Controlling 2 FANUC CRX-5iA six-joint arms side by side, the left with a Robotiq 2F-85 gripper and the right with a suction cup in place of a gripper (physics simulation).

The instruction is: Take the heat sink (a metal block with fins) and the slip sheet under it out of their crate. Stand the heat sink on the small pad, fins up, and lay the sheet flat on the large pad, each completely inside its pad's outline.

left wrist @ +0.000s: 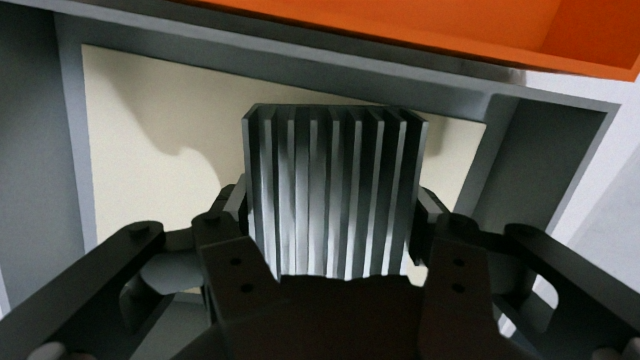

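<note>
The heat sink (317, 145), a grey metal block with long parallel fins facing the camera, is in the grey crate (542, 155), over the slip sheet. The slip sheet (135, 185) is cream and flat in the crate; it shows to the left and right of the heat sink, and its near part is hidden by the gripper. My left gripper (332, 200) is shut on the heat sink, one finger against each outer side; the fingertips are partly hidden behind it. My right suction cup and the small and large pads do not show in this view.
An orange container (375, 20) stands close beside the crate's far wall, at the top of the view. The crate's side walls rise to the left and right of the gripper. A pale surface (590, 200) shows beyond the crate at the right.
</note>
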